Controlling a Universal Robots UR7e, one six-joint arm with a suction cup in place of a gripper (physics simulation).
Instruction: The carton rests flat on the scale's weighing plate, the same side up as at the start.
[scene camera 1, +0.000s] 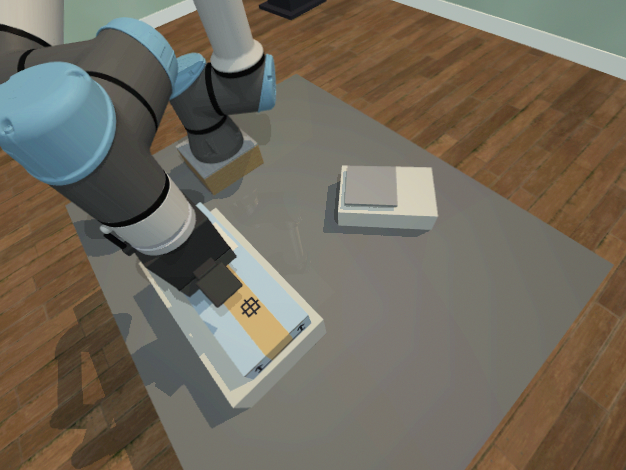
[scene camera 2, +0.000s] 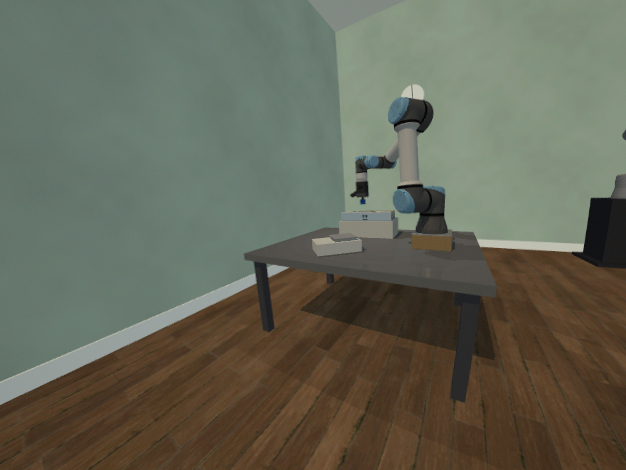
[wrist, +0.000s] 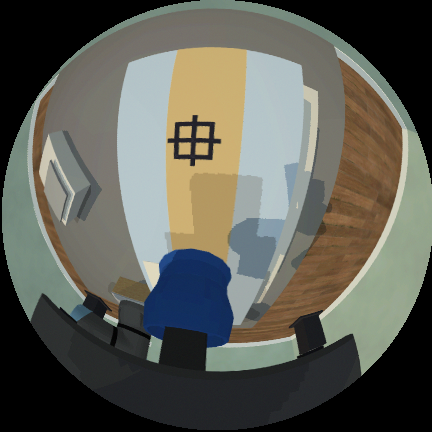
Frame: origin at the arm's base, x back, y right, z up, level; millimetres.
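Seen in the pictures: hand, tool point: (scene camera 2: 362, 204) (wrist: 193, 276); arm's base, link origin: (scene camera 1: 218, 144) (scene camera 2: 431, 231) (wrist: 139, 311).
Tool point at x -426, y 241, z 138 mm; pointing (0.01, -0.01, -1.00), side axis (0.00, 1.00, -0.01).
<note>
Pixels of each thing's top centre, then the offset from my tool point to it. Level surfaces: height alone.
- carton, top centre: (wrist: 199, 254) (scene camera 1: 217, 273) (scene camera 2: 367, 211) dx +32, dy -4, dz -50 mm
- cream open bin, top centre: (wrist: 216, 223) (scene camera 1: 222, 289) (scene camera 2: 368, 219) dx +34, dy +9, dz -106 mm
- scale, top centre: (scene camera 1: 387, 184) (wrist: 47, 182) (scene camera 2: 335, 236) dx -31, dy -431, dz -140 mm
- bare grey weighing plate, top centre: (scene camera 1: 371, 184) (wrist: 52, 192) (scene camera 2: 342, 235) dx +0, dy -407, dz -140 mm
- grey table, surface height: dz -214 mm
The carton (scene camera 1: 262, 326) (scene camera 2: 367, 216) (wrist: 210, 100), light blue with a tan stripe and a black crossed-square mark on top, lies flat in a cream open bin (scene camera 1: 283, 365) (scene camera 2: 369, 227) (wrist: 311, 115); its top stands above the rim. The arm covers its far part in scene camera 1. The scale (scene camera 1: 417, 187) (scene camera 2: 336, 246), a white box, bears a bare grey weighing plate (scene camera 1: 371, 184) (scene camera 2: 343, 236) (wrist: 57, 192). My suction gripper (scene camera 2: 362, 201) (wrist: 195, 256), with its blue cup, is off and holds nothing. It hangs over the carton with a gap below; scene camera 1 hides the cup.
The arm's base stands on a wood-sided block (scene camera 1: 230, 174) (scene camera 2: 432, 241) on the grey table (scene camera 1: 404, 328), behind the bin and the scale in scene camera 1. The bin stands near one table edge. A dark pedestal (scene camera 1: 292, 7) (scene camera 2: 604, 227) stands on the floor away from the table.
</note>
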